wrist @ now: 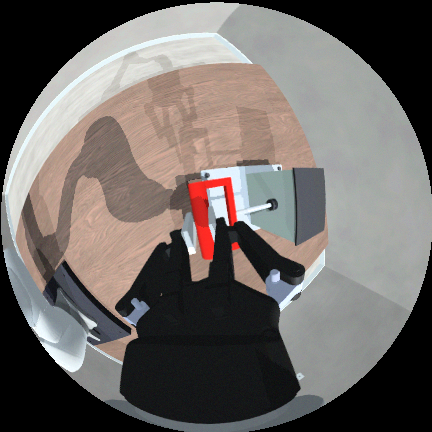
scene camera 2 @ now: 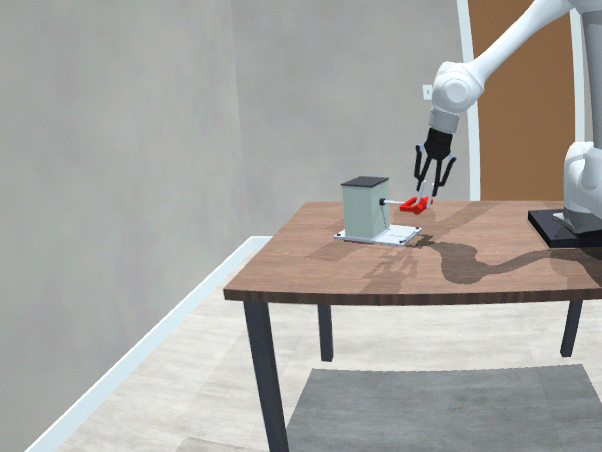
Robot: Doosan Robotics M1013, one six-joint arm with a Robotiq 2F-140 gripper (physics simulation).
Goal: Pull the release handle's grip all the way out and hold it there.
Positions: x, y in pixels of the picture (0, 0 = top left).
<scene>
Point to a base plate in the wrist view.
At 237, 173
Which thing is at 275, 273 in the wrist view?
My gripper.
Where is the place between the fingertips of my gripper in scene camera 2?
422, 204
</scene>
